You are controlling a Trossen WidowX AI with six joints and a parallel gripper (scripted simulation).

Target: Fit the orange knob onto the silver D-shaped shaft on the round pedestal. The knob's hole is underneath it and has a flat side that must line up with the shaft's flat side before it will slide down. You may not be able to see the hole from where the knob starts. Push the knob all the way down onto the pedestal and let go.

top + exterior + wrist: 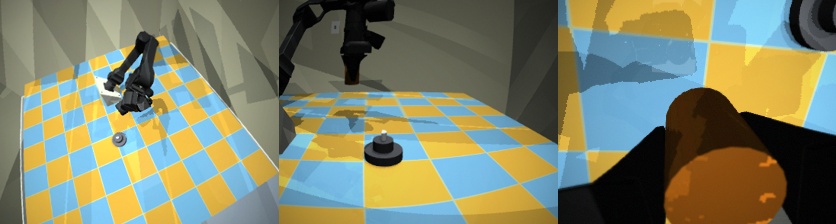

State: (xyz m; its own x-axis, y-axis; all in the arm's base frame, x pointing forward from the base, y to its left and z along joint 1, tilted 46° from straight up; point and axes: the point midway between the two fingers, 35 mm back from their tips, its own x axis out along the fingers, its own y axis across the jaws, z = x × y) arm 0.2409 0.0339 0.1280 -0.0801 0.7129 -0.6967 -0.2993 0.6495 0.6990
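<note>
My gripper tip is now 30 mm below the orange knob. From my gripper tip the other things lie so: round pedestal: 150 mm to the right, 110 mm below, 90 mm ahead.
</note>
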